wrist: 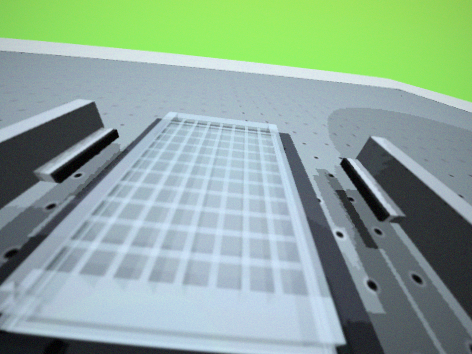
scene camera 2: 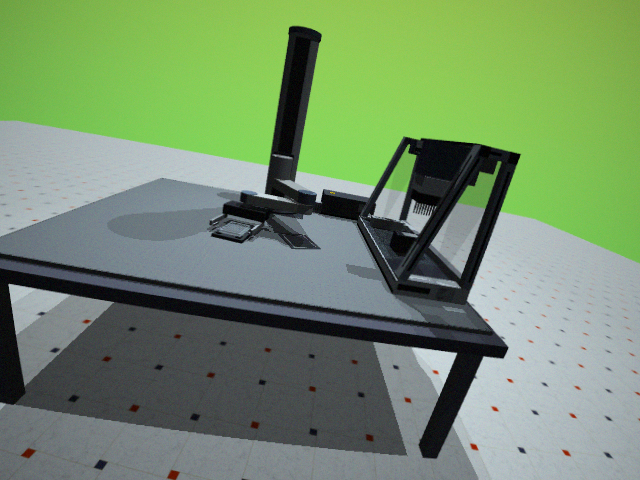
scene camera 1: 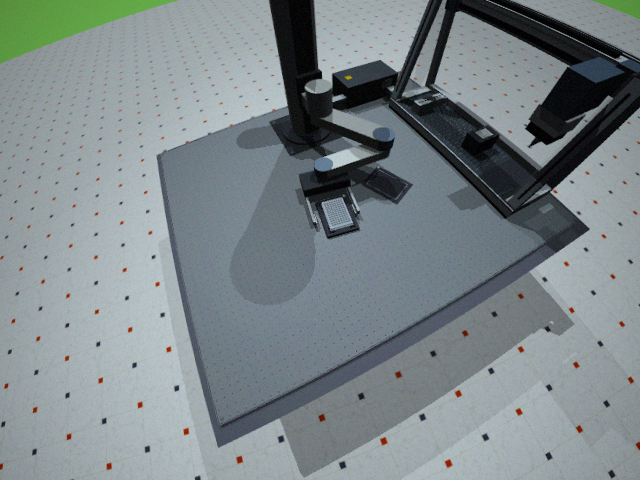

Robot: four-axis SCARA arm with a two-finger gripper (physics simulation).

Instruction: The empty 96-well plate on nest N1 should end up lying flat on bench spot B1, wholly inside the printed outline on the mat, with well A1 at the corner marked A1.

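Where they show: gripper, fingertip midpoint: (wrist: 232,134) (scene camera 2: 230,227) (scene camera 1: 336,218); arm's base at its link origin: (scene camera 2: 276,209) (scene camera 1: 307,129).
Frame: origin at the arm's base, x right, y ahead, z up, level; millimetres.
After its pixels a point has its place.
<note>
The clear 96-well plate (scene camera 1: 337,212) @(x 116, y 539, z 36 mm) (scene camera 2: 233,227) @(x 126, y 541, z 38 mm) (wrist: 195,200) @(x 112, y 521, z 34 mm) lies flat in the dark nest N1 (scene camera 1: 341,233) @(x 141, y 619, z 22 mm) (scene camera 2: 227,237) @(x 130, y 619, z 22 mm) (wrist: 312,215) @(x 169, y 517, z 25 mm). My gripper (scene camera 1: 336,217) @(x 132, y 564, z 43 mm) (scene camera 2: 231,230) @(x 132, y 564, z 43 mm) (wrist: 232,134) @(x 132, y 564, z 43 mm) is open, with one finger on each long side of the plate. In the wrist view a gap shows between each finger pad and the plate, so the fingers do not touch it. Bench spot B1 (scene camera 1: 390,184) @(x -148, y 505, z 15 mm) (scene camera 2: 300,241) @(x -144, y 502, z 15 mm) is a dark mat with a printed outline, beside the nest on the side towards the framed machine. Its A1 mark is too small to read.
The arm's column (scene camera 1: 297,62) @(x 34, y 76, z 362 mm) (scene camera 2: 299,103) @(x -33, y 77, z 563 mm) stands behind the nest. A framed machine (scene camera 1: 449,158) @(x -449, y 512, z 32 mm) (scene camera 2: 434,293) @(x -588, y 850, z 38 mm) with a hanging head stands at the right, with a small dark block (scene camera 1: 480,140) @(x -528, y 555, z 133 mm) (scene camera 2: 403,241) @(x -543, y 565, z 110 mm) on its deck. A black box (scene camera 1: 367,82) @(x -363, y -38, z 125 mm) (scene camera 2: 343,204) @(x -366, y -34, z 91 mm) stands at the back.
</note>
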